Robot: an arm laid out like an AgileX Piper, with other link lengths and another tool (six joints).
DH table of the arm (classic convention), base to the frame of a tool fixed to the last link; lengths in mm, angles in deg. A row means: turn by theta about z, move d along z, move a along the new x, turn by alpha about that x. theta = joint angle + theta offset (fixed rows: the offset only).
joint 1: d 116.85, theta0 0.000, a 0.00, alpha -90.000
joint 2: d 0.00, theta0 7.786, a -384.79, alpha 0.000
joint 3: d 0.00, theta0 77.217, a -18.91, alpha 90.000
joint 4: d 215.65, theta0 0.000, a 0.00, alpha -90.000
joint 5: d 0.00, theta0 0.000, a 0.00, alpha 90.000
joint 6: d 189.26, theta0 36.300, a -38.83, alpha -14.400
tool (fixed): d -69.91, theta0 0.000, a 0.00, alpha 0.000
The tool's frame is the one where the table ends.
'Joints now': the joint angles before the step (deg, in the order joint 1, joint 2, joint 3, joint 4, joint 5, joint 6). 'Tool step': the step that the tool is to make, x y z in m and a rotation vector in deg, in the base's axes. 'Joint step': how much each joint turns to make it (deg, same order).
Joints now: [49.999, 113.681, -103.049, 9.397, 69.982, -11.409]
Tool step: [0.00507, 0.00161, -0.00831, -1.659, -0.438, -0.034]
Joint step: [-0.001, 1.152, -0.190, -1.458, -0.001, 0.197]
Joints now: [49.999, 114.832, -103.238, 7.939, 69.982, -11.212]
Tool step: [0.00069, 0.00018, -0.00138, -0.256, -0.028, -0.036]
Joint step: [-0.001, 0.172, -0.001, -0.201, 0.000, 0.061]
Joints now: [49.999, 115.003, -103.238, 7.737, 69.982, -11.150]
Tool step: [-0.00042, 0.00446, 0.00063, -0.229, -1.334, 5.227]
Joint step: [0.058, 0.050, 0.001, 0.069, -0.050, -5.373]
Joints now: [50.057, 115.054, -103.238, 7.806, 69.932, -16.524]
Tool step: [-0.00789, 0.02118, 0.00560, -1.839, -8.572, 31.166]
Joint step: [0.000, -0.001, -0.062, -0.321, -0.001, -32.256]
